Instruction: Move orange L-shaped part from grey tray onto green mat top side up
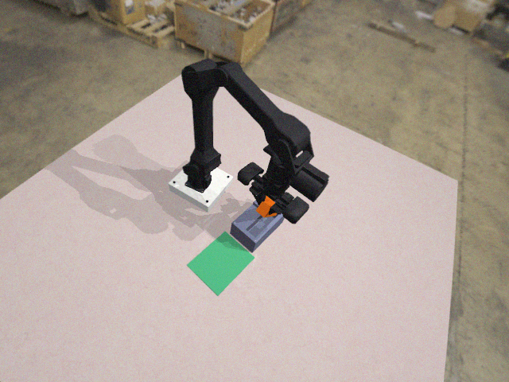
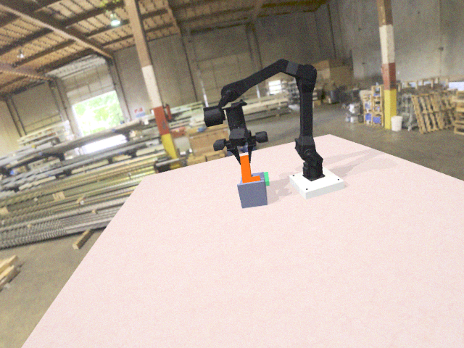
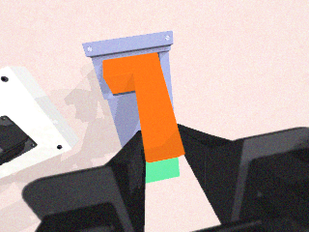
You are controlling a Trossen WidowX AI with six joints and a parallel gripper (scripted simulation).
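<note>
My gripper tip is now 6 cm past the green mat, 13 cm to the left of it and 14 cm above it. Round my gripper tip: orange L-shaped part: 4 cm to the left, 3 cm below.
</note>
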